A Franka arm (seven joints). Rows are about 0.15 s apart.
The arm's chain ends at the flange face. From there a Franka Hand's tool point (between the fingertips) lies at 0.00 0.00 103.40 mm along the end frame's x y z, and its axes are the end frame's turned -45 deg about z.
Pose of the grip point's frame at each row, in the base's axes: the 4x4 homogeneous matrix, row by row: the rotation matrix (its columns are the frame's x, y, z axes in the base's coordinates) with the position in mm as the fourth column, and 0 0 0 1 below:
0.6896 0.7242 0.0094 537.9; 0.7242 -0.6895 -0.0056 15.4; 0.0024 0.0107 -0.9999 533.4; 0 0 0 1
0.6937 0.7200 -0.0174 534.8; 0.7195 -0.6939 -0.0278 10.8; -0.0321 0.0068 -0.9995 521.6; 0 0 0 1
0.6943 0.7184 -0.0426 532.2; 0.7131 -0.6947 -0.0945 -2.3; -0.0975 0.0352 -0.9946 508.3; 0 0 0 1
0.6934 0.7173 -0.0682 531.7; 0.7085 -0.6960 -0.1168 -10.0; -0.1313 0.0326 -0.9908 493.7; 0 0 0 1
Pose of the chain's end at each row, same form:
0.9997 0.0245 0.0094 536.9; 0.0245 -0.9996 -0.0056 16.0; 0.0093 0.0059 -0.9999 636.8; 0 0 0 1
0.9996 0.0186 -0.0174 536.6; 0.0181 -0.9994 -0.0278 13.7; -0.0179 0.0275 -0.9995 624.9; 0 0 0 1
0.9989 0.0170 -0.0426 536.6; 0.0130 -0.9955 -0.0945 7.5; -0.0441 0.0938 -0.9946 611.1; 0 0 0 1
0.9975 0.0169 -0.0682 538.8; 0.0088 -0.9931 -0.1168 2.1; -0.0698 0.1159 -0.9908 596.1; 0 0 0 1

